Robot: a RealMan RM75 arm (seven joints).
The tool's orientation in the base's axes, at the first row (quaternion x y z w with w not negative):
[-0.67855 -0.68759 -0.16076 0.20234]
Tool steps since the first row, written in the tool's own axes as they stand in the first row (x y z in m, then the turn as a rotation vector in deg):
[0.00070 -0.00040 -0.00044 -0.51 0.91 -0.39]
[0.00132 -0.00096 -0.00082 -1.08 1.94 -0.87]
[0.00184 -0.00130 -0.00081 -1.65 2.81 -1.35]
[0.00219 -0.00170 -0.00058 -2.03 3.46 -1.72]
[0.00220 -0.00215 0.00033 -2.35 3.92 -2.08]
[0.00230 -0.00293 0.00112 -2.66 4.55 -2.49]
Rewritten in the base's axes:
[-0.00037 0.00038 0.00075 0.93 -0.61 0.04]
[-0.00091 0.00071 0.00142 1.99 -1.32 0.11]
[-0.00124 0.00116 0.00168 2.88 -2.02 0.20]
[-0.00166 0.00157 0.00168 3.55 -2.52 0.30]
[-0.00216 0.00201 0.00092 4.03 -2.96 0.43]
[-0.00299 0.00247 0.00033 4.68 -3.42 0.59]

